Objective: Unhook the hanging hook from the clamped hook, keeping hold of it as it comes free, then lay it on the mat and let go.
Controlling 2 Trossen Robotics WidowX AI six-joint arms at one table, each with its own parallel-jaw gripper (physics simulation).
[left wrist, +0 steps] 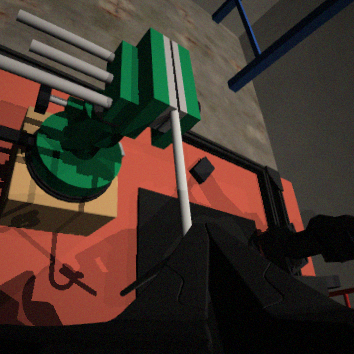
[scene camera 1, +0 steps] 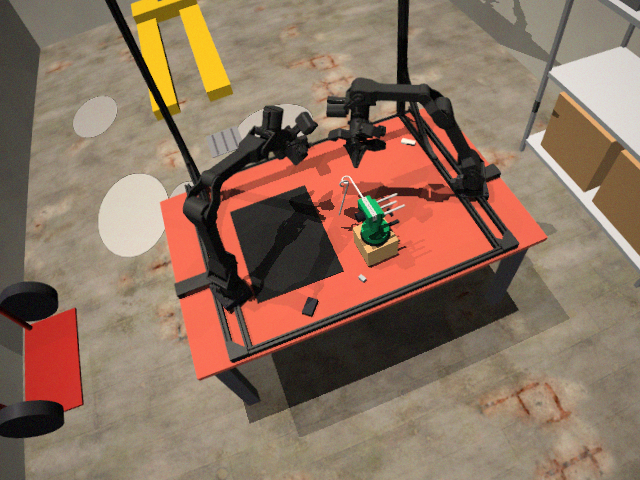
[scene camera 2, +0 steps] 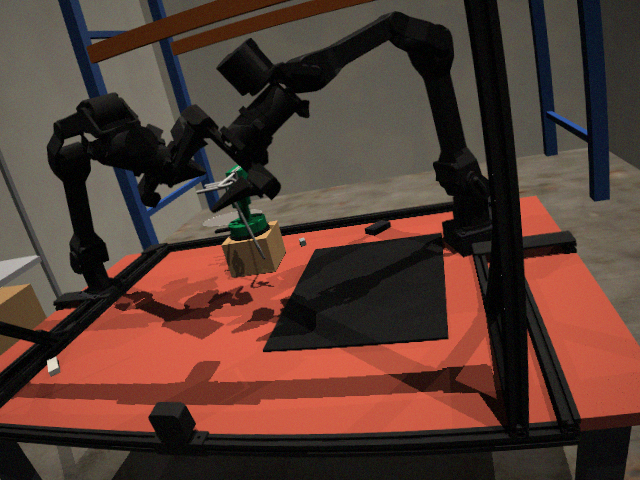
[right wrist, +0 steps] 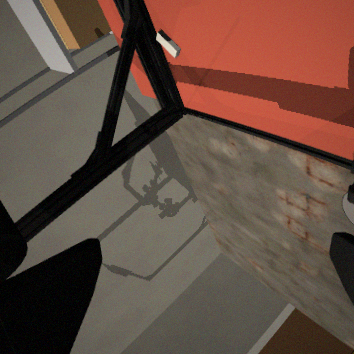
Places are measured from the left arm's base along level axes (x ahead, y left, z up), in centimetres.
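Pixels of known places: left gripper, fingertip midpoint: [left wrist: 202, 233] [scene camera 1: 355, 168] [scene camera 2: 204, 172]; right gripper, fingertip midpoint: [scene camera 1: 308, 132] [scene camera 2: 192, 192] [right wrist: 215, 247]; left arm's base at its link origin: [scene camera 1: 472, 184] [scene camera 2: 100, 287]; right arm's base at its link origin: [left wrist: 292, 246] [scene camera 1: 229, 288] [scene camera 2: 473, 222].
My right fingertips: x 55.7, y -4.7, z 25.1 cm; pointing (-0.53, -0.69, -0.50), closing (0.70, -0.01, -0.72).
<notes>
Ahead of a thing's pixels: the offset from my right fingertips to its middle. "*": to the spot under its first point. Level surfaces: height alone.
A green vise @[dx -21.2, dy +27.1, dz -11.4 cm] [scene camera 1: 370, 220] [scene camera 2: 244, 224] [left wrist: 154, 81] stands on a wooden block @[dx -20.0, dy +27.7, dz -23.5 cm] [scene camera 1: 377, 250] [scene camera 2: 247, 257] and clamps a grey hook @[* dx -14.5, dy +20.1, dz -4.0 cm] [scene camera 1: 355, 185] [left wrist: 180, 168] by its shaft. The hanging hook @[dx -9.2, dy +18.5, dz -12.1 cm] [scene camera 1: 342, 201] [scene camera 2: 250, 234] dangles from the clamped hook's bend, over the red table @[dz -27.7 cm] [scene camera 1: 432, 224]. My left gripper [scene camera 1: 357, 161] [scene camera 2: 201, 168] [left wrist: 202, 233] is shut and empty, just above and behind the two hooks; its fingers hide the bend in the left wrist view. My right gripper [scene camera 1: 306, 135] [scene camera 2: 244, 190] [right wrist: 215, 247] is open and empty at the table's back edge. The black mat @[dz -27.3 cm] [scene camera 1: 285, 238] [scene camera 2: 375, 290] lies beside the vise.
A small black block @[dx +1.4, dy +49.0, dz -27.1 cm] [scene camera 1: 310, 306] [scene camera 2: 377, 227] [left wrist: 201, 169] and a small white cube @[dx -15.2, dy +39.5, dz -27.1 cm] [scene camera 1: 362, 277] [scene camera 2: 302, 242] lie near the mat. A white block @[dx -35.0, dy -20.2, dz -27.2 cm] [scene camera 1: 409, 141] [right wrist: 168, 43] lies by the back corner. A black frame rail [scene camera 1: 385, 297] runs around the table.
</notes>
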